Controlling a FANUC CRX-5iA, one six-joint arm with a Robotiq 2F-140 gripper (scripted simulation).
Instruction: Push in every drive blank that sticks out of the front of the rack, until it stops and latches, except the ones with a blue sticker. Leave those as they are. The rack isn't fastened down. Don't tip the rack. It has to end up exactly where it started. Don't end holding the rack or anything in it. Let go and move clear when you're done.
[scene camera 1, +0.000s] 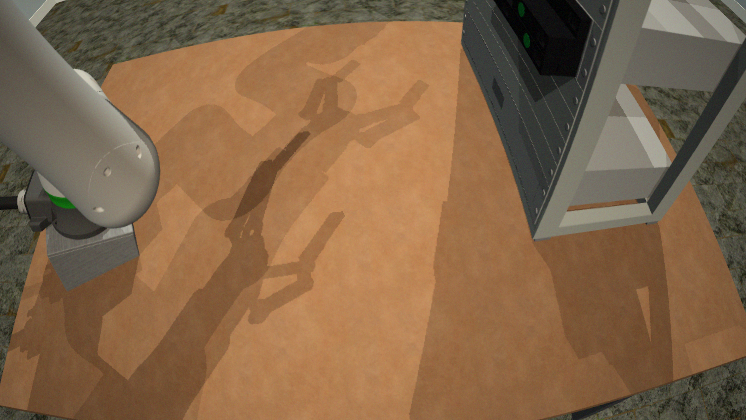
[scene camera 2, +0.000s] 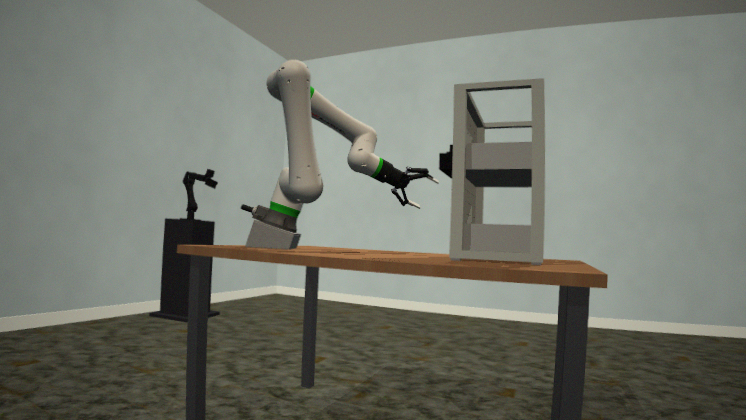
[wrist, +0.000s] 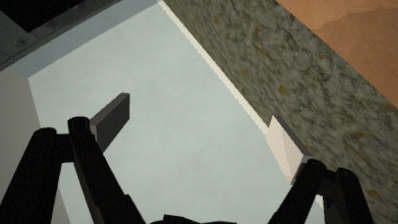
Path:
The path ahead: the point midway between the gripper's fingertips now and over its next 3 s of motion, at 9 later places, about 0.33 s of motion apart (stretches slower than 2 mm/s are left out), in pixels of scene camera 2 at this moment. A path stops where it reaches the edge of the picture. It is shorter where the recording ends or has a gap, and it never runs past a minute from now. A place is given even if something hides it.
My gripper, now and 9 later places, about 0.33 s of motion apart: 428, 194; 432, 188; 431, 182; 428, 177; 425, 172; 421, 168; 418, 166; 417, 165; 416, 165; 417, 165

